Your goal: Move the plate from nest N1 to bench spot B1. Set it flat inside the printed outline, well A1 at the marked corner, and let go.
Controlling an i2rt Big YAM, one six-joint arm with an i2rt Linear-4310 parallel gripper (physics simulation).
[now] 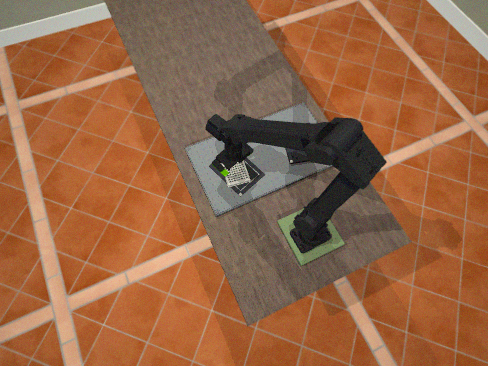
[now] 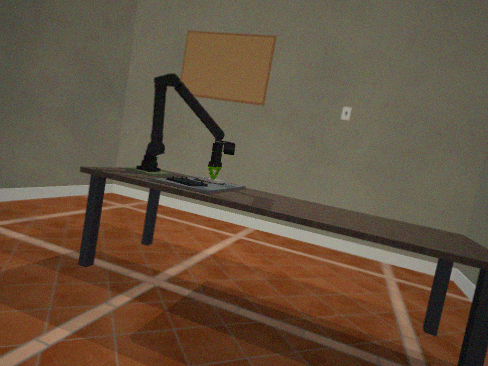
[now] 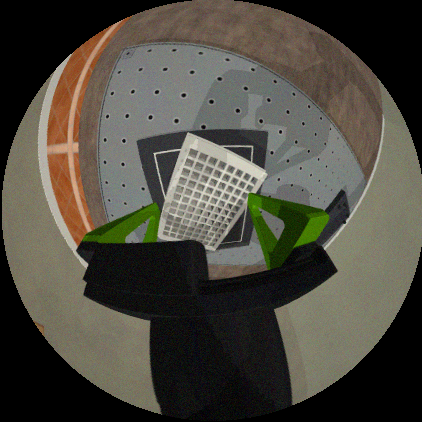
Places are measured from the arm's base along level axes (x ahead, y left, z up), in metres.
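Pixels of known places: gripper, fingertip midpoint: (image 1: 232, 166) (image 2: 213, 179) (image 3: 202, 202); arm's base at its link origin: (image 1: 310, 235) (image 2: 148, 169).
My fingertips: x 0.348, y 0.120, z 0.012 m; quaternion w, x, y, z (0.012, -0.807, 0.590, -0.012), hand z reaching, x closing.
Observation:
For each thing: its top centre in the pictures, then the offset to it from my fingertips. Level surfaces: height alone.
- white well plate at its top centre: (image 3: 204, 209) (image 1: 234, 167) (image 2: 211, 178) 0.000 m up, 0.009 m back, 0.004 m right
- small black fixture at its top centre: (image 3: 328, 233) (image 1: 300, 140) (image 2: 187, 178) 0.006 m up, 0.021 m back, 0.280 m right
- long wooden table at its surface level: 0.029 m down
The white well plate (image 1: 238, 173) (image 3: 208, 192) lies on a dark pad (image 1: 254, 180) (image 3: 149, 157) with a thin white printed outline. The plate is turned askew to that outline and juts over its near edge. The pad sits on a grey perforated board (image 1: 279, 160) (image 2: 224, 186) (image 3: 157, 90). My gripper (image 1: 225, 172) (image 2: 214, 174) (image 3: 202, 202) has green fingers and is open. It hangs just above the board, with one finger on each side of the plate's near end. The fingers do not press on the plate.
A small black fixture (image 1: 293, 156) (image 3: 338, 208) stands on the board's right part, under the arm. The arm's base sits on a green mat (image 1: 315, 254). The long wooden table (image 1: 188, 54) (image 2: 315, 210) stretches far beyond the board.

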